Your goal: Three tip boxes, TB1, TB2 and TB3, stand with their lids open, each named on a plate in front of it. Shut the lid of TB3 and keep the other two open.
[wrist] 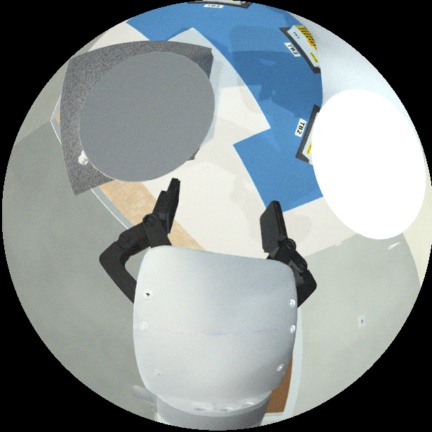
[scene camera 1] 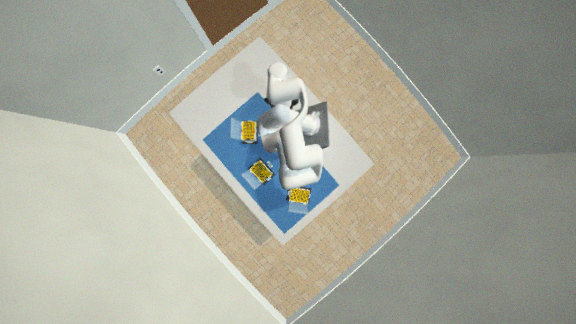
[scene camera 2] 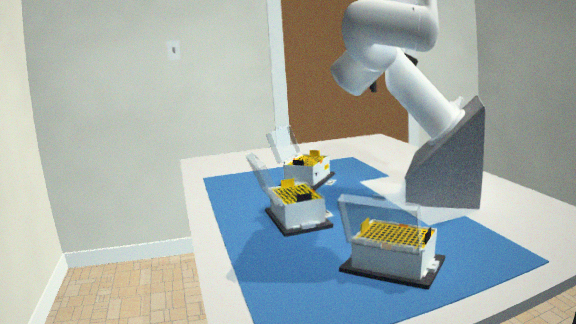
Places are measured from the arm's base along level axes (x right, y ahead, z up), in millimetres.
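Pixels of known places: arm's base, origin of its link: (scene camera 1: 310, 125) (scene camera 2: 447, 128).
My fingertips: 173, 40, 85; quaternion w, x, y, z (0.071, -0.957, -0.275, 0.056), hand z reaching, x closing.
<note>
Ahead of a thing's pixels: the offset from my fingertips to its middle, as dx, dy, dz. "pt": to the spot under its first point. Level surfaces: height alone.
TB3 (scene camera 1: 261, 171) (scene camera 2: 300, 212) (wrist: 306, 41) is the middle white box with a yellow rack; its clear lid @(pt -81, +425, -161) (scene camera 1: 253, 179) (scene camera 2: 259, 172) stands open, tilted back. TB2 (scene camera 1: 249, 131) (scene camera 2: 300, 174) is the far box in scene camera 2, its lid @(pt +189, +239, -141) (scene camera 1: 235, 129) (scene camera 2: 283, 144) open. TB1 (scene camera 1: 299, 195) (scene camera 2: 387, 258) is the near one, its lid (scene camera 1: 298, 207) (scene camera 2: 379, 211) open. The wrist view shows the plates TB3 (wrist: 291, 49), TB2 (wrist: 300, 127) and TB1 (wrist: 213, 6). My gripper (wrist: 224, 199) is open and empty, high above the table, away from the boxes; the arm mostly hides it in both scene views.
The boxes stand on a blue mat @(dz -241) (scene camera 1: 225, 137) (scene camera 2: 310, 295) on a pale table @(dz -244) (scene camera 1: 210, 95) (scene camera 2: 200, 200). The grey arm base (scene camera 1: 322, 135) (scene camera 2: 447, 170) stands at the table's side opposite the lids. The folded arm (scene camera 1: 300, 145) (scene camera 2: 390, 25) hangs over the mat between the base and the boxes.
</note>
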